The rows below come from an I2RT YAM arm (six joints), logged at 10 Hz.
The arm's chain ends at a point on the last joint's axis. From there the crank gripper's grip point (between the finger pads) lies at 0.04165 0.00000 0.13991 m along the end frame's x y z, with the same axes.
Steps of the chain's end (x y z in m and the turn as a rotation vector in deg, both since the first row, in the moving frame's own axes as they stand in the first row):
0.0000 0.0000 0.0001 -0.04 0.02 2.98
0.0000 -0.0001 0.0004 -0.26 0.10 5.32
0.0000 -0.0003 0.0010 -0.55 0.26 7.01
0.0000 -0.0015 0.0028 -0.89 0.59 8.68
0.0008 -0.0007 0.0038 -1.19 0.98 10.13
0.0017 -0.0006 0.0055 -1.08 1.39 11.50
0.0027 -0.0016 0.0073 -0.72 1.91 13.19
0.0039 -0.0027 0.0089 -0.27 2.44 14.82
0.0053 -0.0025 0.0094 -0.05 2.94 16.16
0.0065 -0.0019 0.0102 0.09 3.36 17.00
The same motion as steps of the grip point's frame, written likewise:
0.0000 0.0023 0.0001 -0.04 0.02 2.98
0.0000 0.0044 0.0003 -0.26 0.10 5.32
0.0002 0.0062 0.0008 -0.55 0.26 7.01
0.0008 0.0071 0.0023 -0.89 0.59 8.68
0.0023 0.0097 0.0030 -1.19 0.98 10.13
0.0040 0.0107 0.0044 -1.08 1.39 11.50
0.0060 0.0102 0.0058 -0.72 1.91 13.19
0.0083 0.0094 0.0070 -0.27 2.44 14.82
0.0107 0.0102 0.0071 -0.05 2.94 16.16
0.0127 0.0113 0.0076 0.09 3.36 17.00

